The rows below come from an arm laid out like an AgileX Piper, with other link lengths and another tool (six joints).
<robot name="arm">
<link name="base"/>
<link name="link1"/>
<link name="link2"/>
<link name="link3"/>
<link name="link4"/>
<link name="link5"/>
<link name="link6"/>
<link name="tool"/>
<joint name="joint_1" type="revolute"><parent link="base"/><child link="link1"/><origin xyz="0 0 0.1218" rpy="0 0 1.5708"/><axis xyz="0 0 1"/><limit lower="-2.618" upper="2.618"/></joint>
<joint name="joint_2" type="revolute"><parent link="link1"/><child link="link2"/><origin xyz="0 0 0" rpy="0 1.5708 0"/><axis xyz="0 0 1"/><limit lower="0" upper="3.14"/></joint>
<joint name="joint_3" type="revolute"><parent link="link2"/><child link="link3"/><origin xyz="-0.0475 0.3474 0" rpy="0 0 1.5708"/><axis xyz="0 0 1"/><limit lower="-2.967" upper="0"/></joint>
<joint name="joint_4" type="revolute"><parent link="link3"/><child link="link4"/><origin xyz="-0.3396 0.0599 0" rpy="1.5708 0 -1.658"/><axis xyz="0 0 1"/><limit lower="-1.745" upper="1.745"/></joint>
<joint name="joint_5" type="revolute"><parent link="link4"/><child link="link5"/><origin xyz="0 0 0" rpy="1.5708 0 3.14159"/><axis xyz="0 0 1"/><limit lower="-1.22" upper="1.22"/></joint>
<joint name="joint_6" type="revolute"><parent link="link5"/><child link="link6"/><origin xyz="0 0.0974 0" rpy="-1.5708 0 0"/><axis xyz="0 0 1"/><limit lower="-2.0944" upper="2.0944"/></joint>
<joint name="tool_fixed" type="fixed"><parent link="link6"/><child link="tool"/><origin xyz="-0.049 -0.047 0.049" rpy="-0.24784 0 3.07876"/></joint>
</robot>
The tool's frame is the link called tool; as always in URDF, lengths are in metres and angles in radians.
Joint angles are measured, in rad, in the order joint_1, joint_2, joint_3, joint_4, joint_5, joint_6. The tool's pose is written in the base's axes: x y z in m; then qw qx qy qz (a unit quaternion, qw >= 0). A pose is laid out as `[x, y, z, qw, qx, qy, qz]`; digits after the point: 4 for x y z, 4 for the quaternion.
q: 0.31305 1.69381 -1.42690 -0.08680 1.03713 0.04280
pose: [0.4068, 0.1694, 0.2717, 0.1566, -0.1988, 0.9617, 0.1051]
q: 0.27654 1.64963 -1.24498 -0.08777 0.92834 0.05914
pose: [0.3866, 0.1481, 0.2287, 0.1447, -0.1770, 0.9680, 0.1039]
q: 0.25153 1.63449 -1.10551 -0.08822 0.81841 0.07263
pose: [0.3709, 0.1346, 0.1890, 0.1390, -0.1620, 0.9713, 0.1048]
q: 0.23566 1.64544 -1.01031 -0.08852 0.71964 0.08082
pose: [0.3612, 0.1269, 0.1549, 0.1360, -0.1536, 0.9729, 0.1066]
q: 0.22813 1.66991 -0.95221 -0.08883 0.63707 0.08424
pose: [0.3566, 0.1237, 0.1282, 0.1360, -0.1510, 0.9731, 0.1086]
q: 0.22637 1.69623 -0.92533 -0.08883 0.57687 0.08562
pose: [0.3567, 0.1236, 0.1106, 0.1392, -0.1515, 0.9723, 0.1108]
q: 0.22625 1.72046 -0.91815 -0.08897 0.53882 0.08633
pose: [0.3595, 0.1246, 0.0996, 0.1422, -0.1525, 0.9716, 0.1122]
